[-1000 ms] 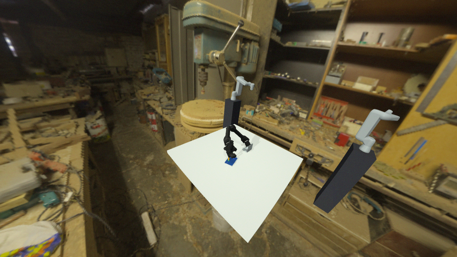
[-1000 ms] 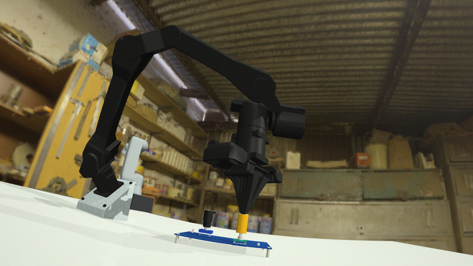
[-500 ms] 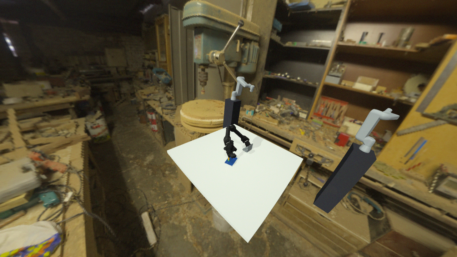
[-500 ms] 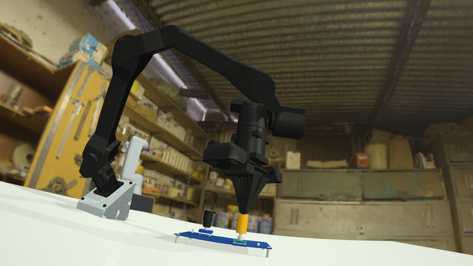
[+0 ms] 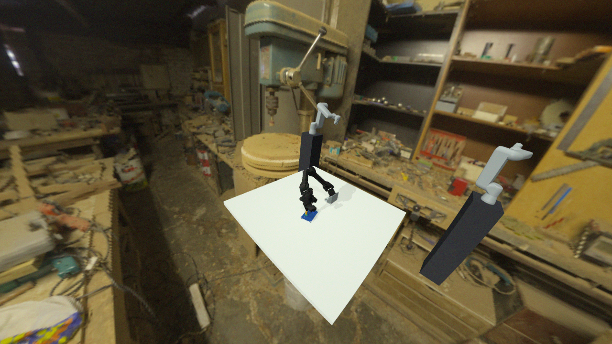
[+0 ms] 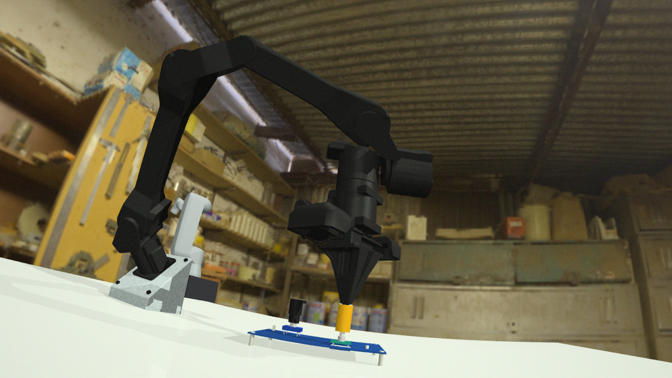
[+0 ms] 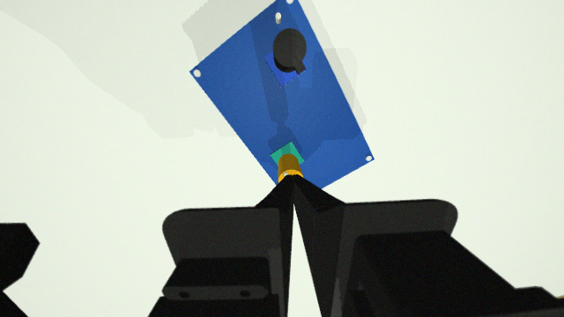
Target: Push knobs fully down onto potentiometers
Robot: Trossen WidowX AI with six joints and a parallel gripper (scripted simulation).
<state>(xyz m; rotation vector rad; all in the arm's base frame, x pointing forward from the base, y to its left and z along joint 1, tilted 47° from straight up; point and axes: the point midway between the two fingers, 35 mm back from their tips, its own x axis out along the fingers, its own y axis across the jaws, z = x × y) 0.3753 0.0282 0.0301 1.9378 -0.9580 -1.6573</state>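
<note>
Now: the yellow knob 1 cm below my gripper tip. From my gripper tip the other things lie so: black knob: 8 cm behind, 2 cm to the left, 2 cm below.
</note>
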